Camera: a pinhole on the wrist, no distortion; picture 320 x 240 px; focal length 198.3 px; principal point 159.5 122.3 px. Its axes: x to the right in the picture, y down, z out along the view. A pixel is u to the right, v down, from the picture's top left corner.
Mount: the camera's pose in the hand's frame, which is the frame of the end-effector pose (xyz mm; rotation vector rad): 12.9 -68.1 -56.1 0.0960 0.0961 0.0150
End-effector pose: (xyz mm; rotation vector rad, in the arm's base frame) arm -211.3 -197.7 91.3 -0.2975 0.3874 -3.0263
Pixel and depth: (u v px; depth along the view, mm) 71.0 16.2 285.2
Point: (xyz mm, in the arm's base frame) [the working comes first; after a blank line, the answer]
In the camera's frame: -127.3 -152.6 285.2

-96.1 -2.5 352.4
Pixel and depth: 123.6 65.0 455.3
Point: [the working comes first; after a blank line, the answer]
In the camera's frame: -82.4 -131.6 455.3

-121.9 -54.2 519.9
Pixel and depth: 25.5 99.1 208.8
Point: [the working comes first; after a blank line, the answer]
In the camera's frame: -141.1 -24.4 208.8

-79.8 -115.2 255.0
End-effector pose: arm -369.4 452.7 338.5 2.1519 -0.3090 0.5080
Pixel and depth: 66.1 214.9 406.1
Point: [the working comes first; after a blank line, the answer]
In the camera's frame: -191.3 189.6 406.1

-430.8 101.5 125.9
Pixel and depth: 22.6 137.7 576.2
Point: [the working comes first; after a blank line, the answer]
In the camera's frame: -397.8 44.7 576.2

-489.3 62.9 -170.1
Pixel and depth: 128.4 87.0 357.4
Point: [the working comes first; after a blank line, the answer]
In the camera's frame: -56.1 -63.6 357.4

-237.7 309.0 59.0
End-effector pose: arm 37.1 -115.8 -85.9 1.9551 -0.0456 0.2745
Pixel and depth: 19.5 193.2 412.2
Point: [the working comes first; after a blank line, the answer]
In the camera's frame: -291.0 147.4 412.2

-133.0 -512.5 -250.5
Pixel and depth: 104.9 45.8 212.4
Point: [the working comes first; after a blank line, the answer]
In the camera's frame: -58.5 -81.9 212.4

67.0 -190.1 -301.5
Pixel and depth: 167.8 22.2 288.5
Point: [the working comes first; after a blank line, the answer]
In the camera's frame: 12.1 -145.6 288.5

164.8 -212.6 -370.5
